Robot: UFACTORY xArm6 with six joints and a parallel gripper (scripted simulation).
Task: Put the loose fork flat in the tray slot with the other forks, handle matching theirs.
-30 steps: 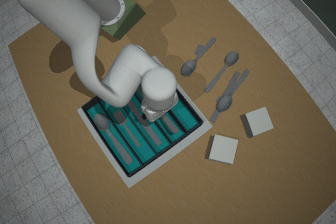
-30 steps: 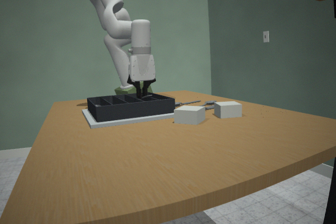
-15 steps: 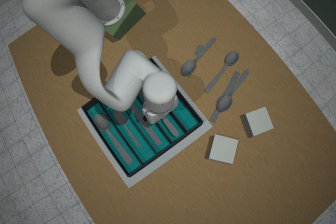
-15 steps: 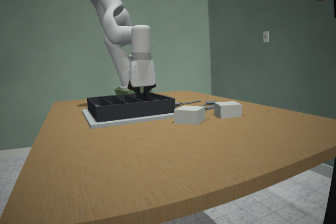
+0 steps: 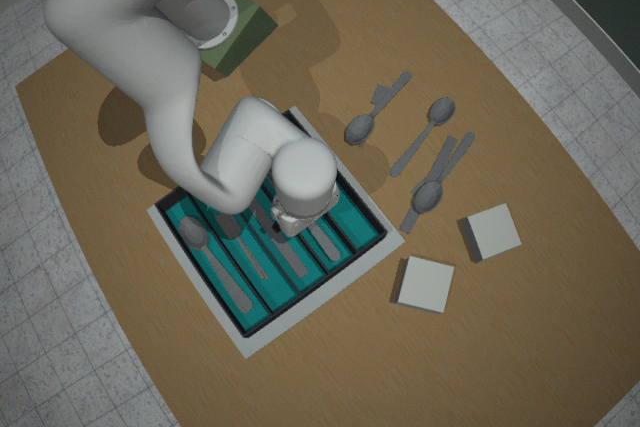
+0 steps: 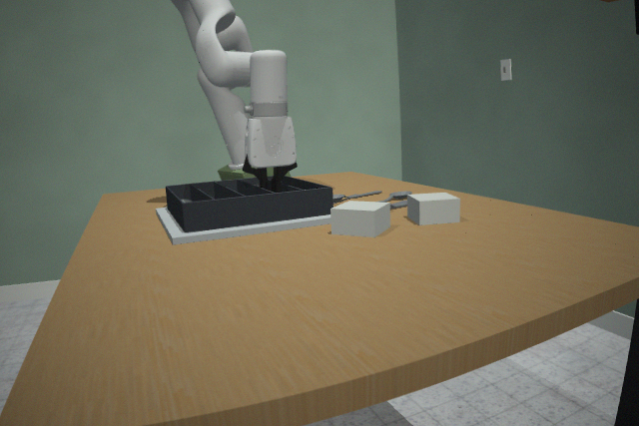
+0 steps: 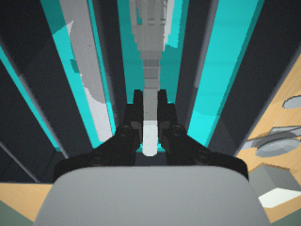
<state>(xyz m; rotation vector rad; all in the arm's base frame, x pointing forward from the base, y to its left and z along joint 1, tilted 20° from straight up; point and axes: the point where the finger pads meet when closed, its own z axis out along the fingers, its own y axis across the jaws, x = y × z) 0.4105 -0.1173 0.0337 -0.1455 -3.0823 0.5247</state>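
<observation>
The tray is 5 cm to the right of my hand, 4 cm behind it and 1 cm below it.
</observation>
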